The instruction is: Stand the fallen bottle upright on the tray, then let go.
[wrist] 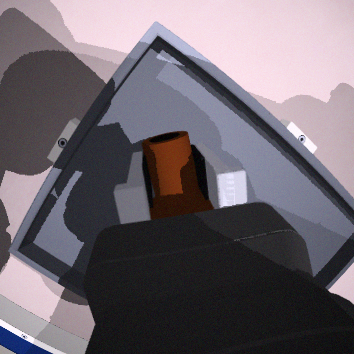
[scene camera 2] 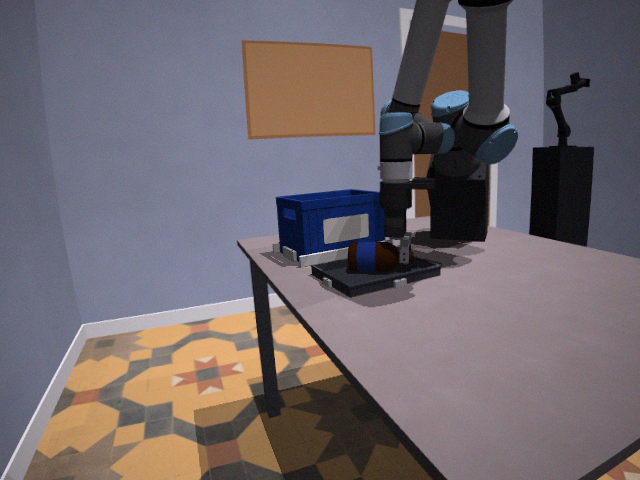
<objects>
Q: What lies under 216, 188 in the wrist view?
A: My gripper.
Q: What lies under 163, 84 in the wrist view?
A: A dark grey tray.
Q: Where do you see a brown bottle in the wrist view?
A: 171, 168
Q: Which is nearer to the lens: the blue crate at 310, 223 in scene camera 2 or the dark grey tray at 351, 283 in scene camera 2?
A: The dark grey tray.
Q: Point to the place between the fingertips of my gripper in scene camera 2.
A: At 405, 260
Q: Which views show the dark grey tray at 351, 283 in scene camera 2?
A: The wrist view and scene camera 2: all of them.
</objects>
